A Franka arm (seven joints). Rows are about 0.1 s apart.
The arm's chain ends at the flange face. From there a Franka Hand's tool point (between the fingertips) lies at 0.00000 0.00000 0.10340 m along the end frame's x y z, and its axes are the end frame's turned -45 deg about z.
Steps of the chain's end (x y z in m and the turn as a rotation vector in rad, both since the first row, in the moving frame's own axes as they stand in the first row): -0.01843 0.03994 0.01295 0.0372 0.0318 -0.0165; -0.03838 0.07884 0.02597 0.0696 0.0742 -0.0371; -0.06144 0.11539 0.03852 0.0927 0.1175 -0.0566; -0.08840 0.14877 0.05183 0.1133 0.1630 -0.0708; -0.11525 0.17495 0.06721 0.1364 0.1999 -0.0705
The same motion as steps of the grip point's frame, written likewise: -0.03623 0.01477 0.01283 0.0038 0.0488 -0.0165; -0.07239 0.02875 0.02544 -0.0033 0.1017 -0.0371; -0.10968 0.03952 0.03736 -0.0175 0.1486 -0.0566; -0.14752 0.04558 0.04980 -0.0351 0.1954 -0.0708; -0.18071 0.04595 0.06420 -0.0449 0.2378 -0.0705
